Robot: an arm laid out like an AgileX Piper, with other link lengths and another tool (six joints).
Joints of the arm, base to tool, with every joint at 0 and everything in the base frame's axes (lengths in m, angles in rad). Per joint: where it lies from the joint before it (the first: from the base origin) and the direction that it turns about. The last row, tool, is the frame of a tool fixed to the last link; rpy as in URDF.
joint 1: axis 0 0 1 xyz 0.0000 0.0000 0.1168
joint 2: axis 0 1 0 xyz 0.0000 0.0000 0.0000
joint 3: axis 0 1 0 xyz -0.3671 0.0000 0.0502
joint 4: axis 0.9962 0 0.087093 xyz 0.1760 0.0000 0.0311
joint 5: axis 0 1 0 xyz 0.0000 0.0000 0.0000
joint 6: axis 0.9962 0 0.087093 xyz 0.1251 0.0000 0.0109
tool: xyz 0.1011 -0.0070 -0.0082 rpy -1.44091 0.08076 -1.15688
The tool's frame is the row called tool.
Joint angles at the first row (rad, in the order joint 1, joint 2, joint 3, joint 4, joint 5, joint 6):
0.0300 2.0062 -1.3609 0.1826 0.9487 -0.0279
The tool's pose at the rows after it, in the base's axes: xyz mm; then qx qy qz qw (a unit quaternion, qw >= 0):
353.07 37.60 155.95 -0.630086 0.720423 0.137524 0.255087
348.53 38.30 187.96 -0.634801 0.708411 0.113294 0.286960
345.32 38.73 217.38 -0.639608 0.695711 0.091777 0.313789
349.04 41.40 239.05 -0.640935 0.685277 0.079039 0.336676
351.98 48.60 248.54 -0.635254 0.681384 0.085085 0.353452
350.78 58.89 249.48 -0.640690 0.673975 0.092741 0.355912
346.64 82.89 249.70 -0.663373 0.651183 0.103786 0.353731
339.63 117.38 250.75 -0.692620 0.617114 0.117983 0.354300
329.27 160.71 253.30 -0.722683 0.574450 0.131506 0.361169
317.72 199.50 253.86 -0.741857 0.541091 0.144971 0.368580
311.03 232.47 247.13 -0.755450 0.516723 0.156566 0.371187
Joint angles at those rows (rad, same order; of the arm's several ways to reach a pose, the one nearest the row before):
0.0299 1.9129 -1.3609 0.1779 0.9580 -0.0279
0.0300 1.8272 -1.3714 0.1809 0.9703 -0.0279
0.0300 1.7597 -1.4037 0.1809 0.9967 -0.0279
0.0300 1.7309 -1.4589 0.1909 1.0259 -0.0279
0.0299 1.7273 -1.4932 0.2244 1.0463 -0.0279
0.0528 1.7273 -1.4960 0.2354 1.0489 -0.0279
0.1216 1.7273 -1.4960 0.2354 1.0454 -0.0279
0.2194 1.7273 -1.4960 0.2390 1.0320 -0.0269
0.3430 1.7273 -1.4960 0.2421 0.9984 -0.0146
0.4522 1.7343 -1.4959 0.2453 0.9604 0.0100
0.5390 1.7623 -1.4960 0.2466 0.9142 0.0293

